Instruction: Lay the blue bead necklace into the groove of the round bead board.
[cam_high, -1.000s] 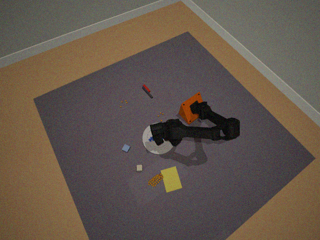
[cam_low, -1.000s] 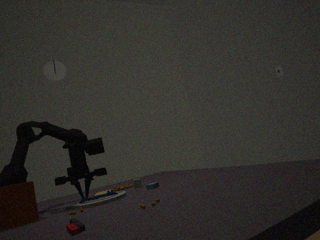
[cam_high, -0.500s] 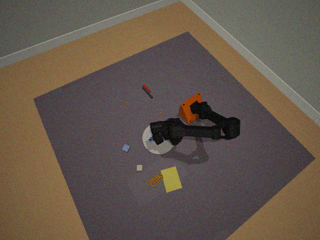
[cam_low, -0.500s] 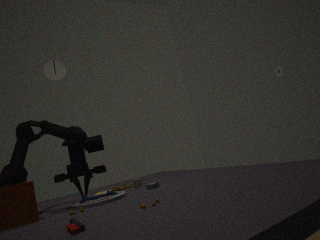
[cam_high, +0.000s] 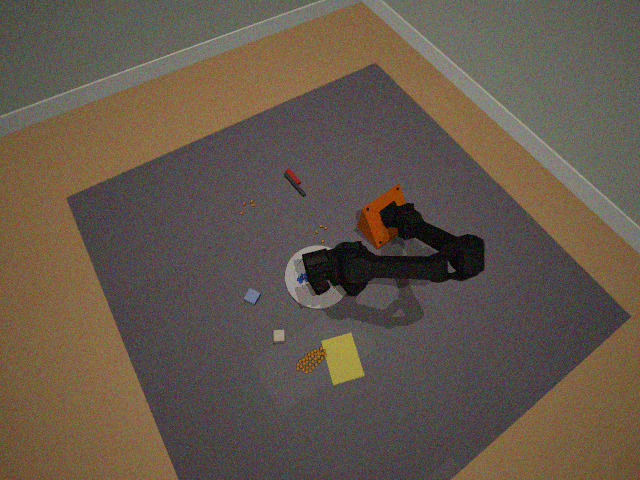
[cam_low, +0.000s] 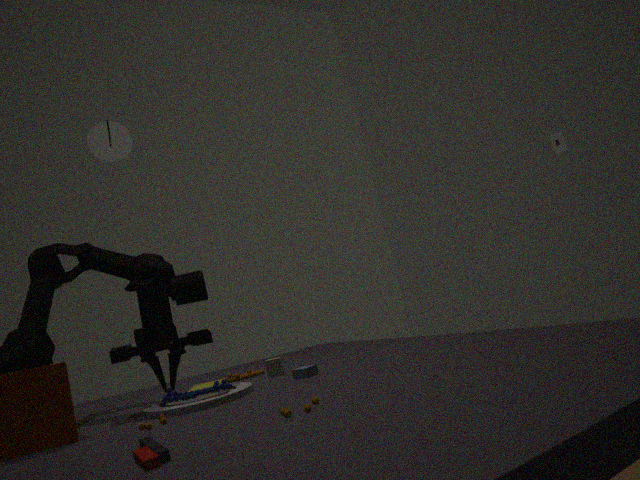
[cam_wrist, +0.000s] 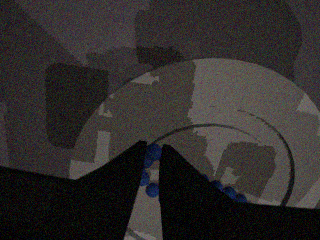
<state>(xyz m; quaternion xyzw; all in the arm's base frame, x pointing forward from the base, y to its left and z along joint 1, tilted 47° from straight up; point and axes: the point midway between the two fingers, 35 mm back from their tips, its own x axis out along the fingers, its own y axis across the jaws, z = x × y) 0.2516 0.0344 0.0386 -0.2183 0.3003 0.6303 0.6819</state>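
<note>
My gripper tip is now 5 cm to the left of the round white bead board, 4 cm short of it and 2 cm above it. Round my gripper tip: cream cube (24 cm ahead, 2 cm to the left, 1 cm below); then yellow sheet (18 cm to the left, 13 cm ahead, 3 cm below); then light blue cube (23 cm ahead, 12 cm to the right, 2 cm below).
</note>
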